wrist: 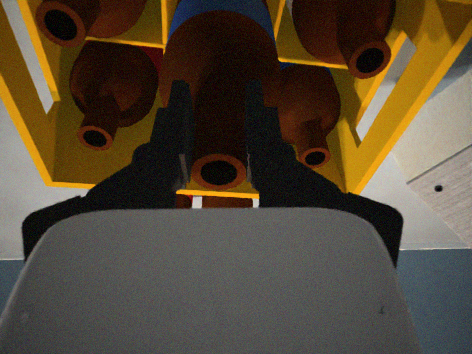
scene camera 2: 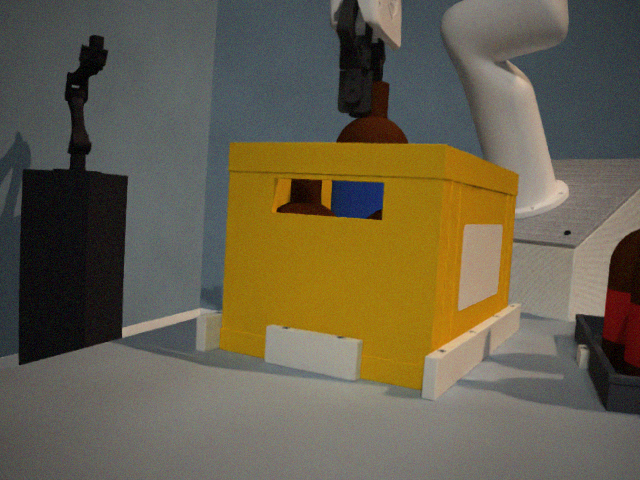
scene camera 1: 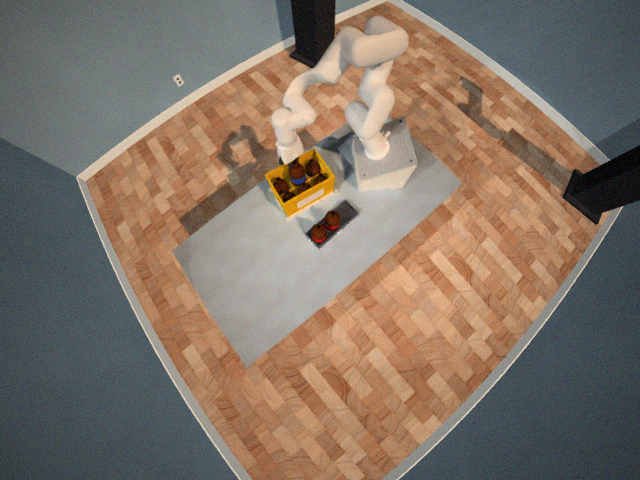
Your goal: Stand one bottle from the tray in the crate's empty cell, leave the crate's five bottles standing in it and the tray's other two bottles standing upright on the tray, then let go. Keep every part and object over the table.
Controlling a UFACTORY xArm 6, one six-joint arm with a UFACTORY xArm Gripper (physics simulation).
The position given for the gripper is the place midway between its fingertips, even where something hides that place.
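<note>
The gripper [scene camera 2: 359,115] is visible, and the wrist view [wrist: 218,105] shows it as well. A bottle [scene camera 2: 373,127] can be seen, as can a bottle [wrist: 114,85] and a bottle [wrist: 310,105].
</note>
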